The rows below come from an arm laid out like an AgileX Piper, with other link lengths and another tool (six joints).
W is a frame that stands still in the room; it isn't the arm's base.
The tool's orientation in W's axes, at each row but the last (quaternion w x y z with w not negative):
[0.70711 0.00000 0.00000 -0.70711]
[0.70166 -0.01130 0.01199 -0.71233]
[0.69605 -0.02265 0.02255 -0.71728]
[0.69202 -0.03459 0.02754 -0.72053]
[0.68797 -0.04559 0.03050 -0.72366]
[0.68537 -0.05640 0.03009 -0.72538]
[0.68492 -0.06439 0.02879 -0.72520]
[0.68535 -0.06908 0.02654 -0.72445]
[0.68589 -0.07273 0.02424 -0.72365]
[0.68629 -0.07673 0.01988 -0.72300]
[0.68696 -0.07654 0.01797 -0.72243]
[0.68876 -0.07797 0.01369 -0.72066]
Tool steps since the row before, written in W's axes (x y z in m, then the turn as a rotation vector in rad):
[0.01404 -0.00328 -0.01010 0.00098 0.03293 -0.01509]
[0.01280 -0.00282 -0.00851 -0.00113 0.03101 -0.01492]
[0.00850 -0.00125 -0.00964 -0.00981 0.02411 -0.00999]
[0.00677 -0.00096 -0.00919 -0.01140 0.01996 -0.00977]
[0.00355 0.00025 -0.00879 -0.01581 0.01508 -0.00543]
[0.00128 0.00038 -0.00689 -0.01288 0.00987 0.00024]
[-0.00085 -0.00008 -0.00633 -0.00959 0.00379 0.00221]
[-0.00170 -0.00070 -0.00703 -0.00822 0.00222 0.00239]
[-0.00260 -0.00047 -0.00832 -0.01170 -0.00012 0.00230]
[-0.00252 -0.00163 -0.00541 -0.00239 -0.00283 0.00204]
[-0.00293 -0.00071 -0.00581 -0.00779 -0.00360 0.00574]
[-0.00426 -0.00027 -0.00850 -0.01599 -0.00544 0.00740]
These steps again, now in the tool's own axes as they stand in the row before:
[0.00328 0.01404 -0.01010 -0.03293 0.00098 -0.01509]
[0.00263 0.01311 -0.00808 -0.03098 -0.00111 -0.01499]
[0.00098 0.00913 -0.00908 -0.02382 -0.00987 -0.01062]
[0.00058 0.00758 -0.00857 -0.01960 -0.01130 -0.01057]
[-0.00064 0.00445 -0.00835 -0.01441 -0.01590 -0.00682]
[-0.00073 0.00208 -0.00666 -0.00914 -0.01337 -0.00101]
[-0.00022 -0.00001 -0.00638 -0.00315 -0.01001 0.00109]
[0.00034 -0.00070 -0.00722 -0.00164 -0.00858 0.00137]
[0.00000 -0.00142 -0.00861 0.00085 -0.01188 0.00064]
[0.00129 -0.00167 -0.00582 0.00310 -0.00248 0.00147]
[0.00034 -0.00210 -0.00619 0.00442 -0.00826 0.00433]
[-0.00036 -0.00313 -0.00898 0.00673 -0.01650 0.00473]

